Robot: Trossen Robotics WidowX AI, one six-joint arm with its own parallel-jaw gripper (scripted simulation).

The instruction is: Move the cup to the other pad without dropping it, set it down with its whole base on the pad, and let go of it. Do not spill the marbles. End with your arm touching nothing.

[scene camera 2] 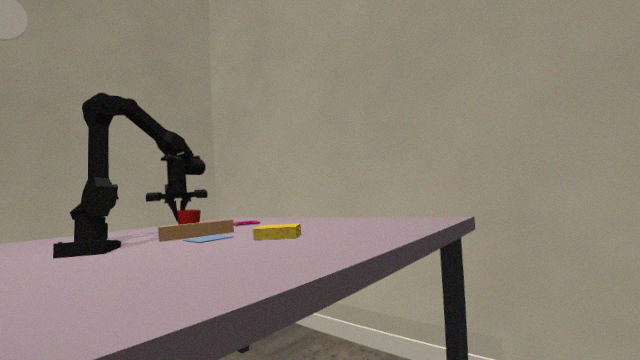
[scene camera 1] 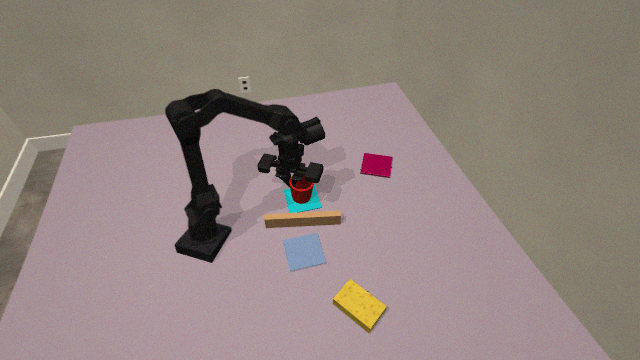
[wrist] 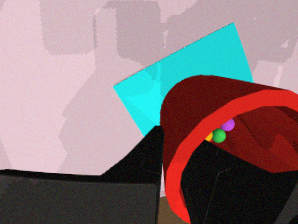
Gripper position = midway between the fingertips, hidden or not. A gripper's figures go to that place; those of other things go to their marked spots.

Labels:
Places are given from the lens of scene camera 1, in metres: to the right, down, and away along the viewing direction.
my gripper (scene camera 1: 292,187): -0.09, 0.02, 1.11
yellow sponge (scene camera 1: 363,308): 0.10, 0.31, 0.86
wooden bar (scene camera 1: 319,218): 0.00, 0.11, 1.04
The marked spots on the wooden bar and the yellow sponge are 0.28 m apart.

